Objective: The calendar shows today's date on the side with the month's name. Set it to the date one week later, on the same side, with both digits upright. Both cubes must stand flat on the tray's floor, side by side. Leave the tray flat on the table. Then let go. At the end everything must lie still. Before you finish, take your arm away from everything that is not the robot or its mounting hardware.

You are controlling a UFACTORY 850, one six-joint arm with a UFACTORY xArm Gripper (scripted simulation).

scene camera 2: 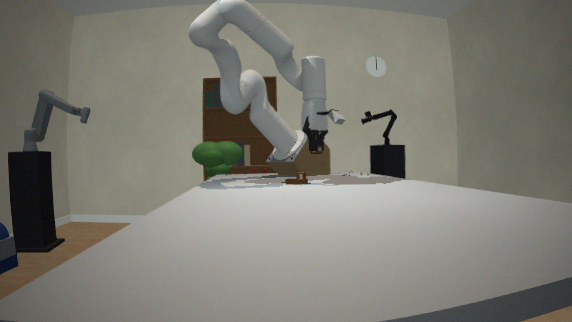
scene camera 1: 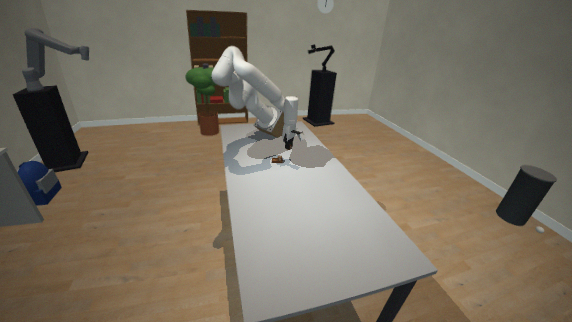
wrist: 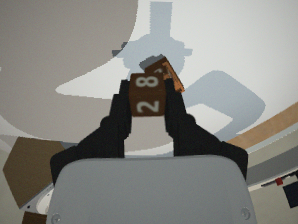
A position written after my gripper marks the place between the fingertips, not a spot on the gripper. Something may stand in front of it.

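Note:
My own gripper [scene camera 2: 316,151] [wrist: 147,90] is visible to me in scene camera 2 and in the wrist view. I can see a brown cube [wrist: 147,94] too.

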